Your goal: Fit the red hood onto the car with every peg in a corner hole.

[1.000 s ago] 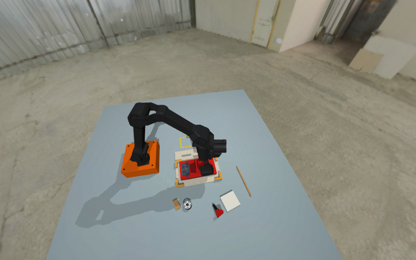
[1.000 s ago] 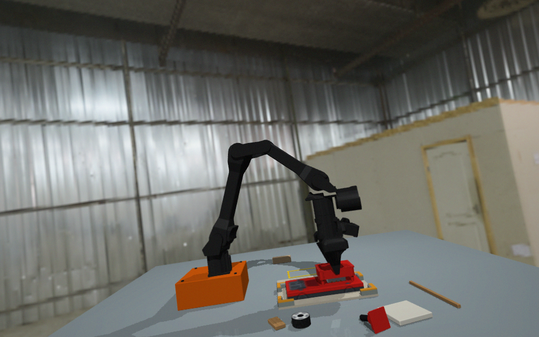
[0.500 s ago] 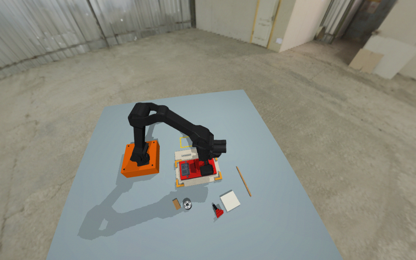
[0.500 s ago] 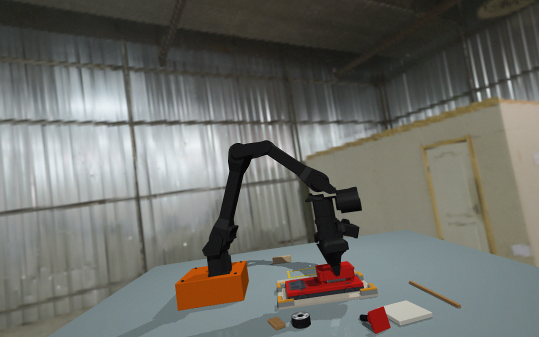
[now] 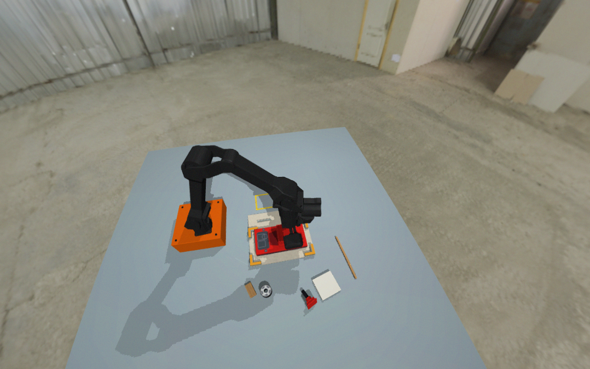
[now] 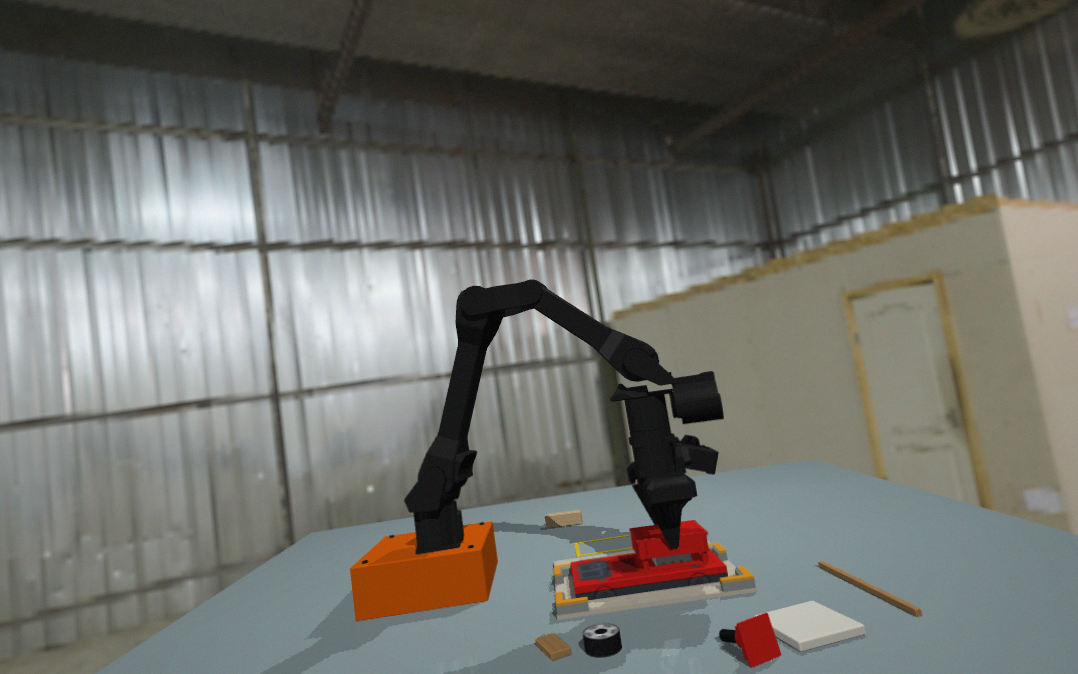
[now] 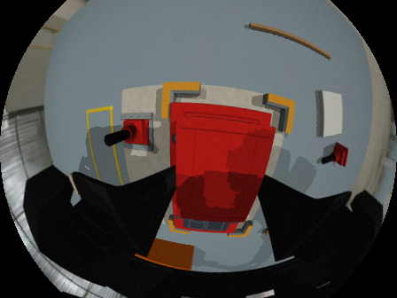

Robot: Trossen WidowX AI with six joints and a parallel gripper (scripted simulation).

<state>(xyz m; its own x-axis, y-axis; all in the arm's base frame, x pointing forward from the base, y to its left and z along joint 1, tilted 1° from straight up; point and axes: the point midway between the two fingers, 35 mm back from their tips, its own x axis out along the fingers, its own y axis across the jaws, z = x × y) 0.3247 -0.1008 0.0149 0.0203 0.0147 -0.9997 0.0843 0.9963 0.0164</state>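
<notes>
My gripper tip is 10 mm below the red hood. Also, from my gripper tip: white tile: 210 mm to the right, 80 mm ahead, 50 mm below; wooden stick: 190 mm ahead, 140 mm to the right, 50 mm below; cream jig: 40 mm below, 30 mm behind, 10 mm to the left.
</notes>
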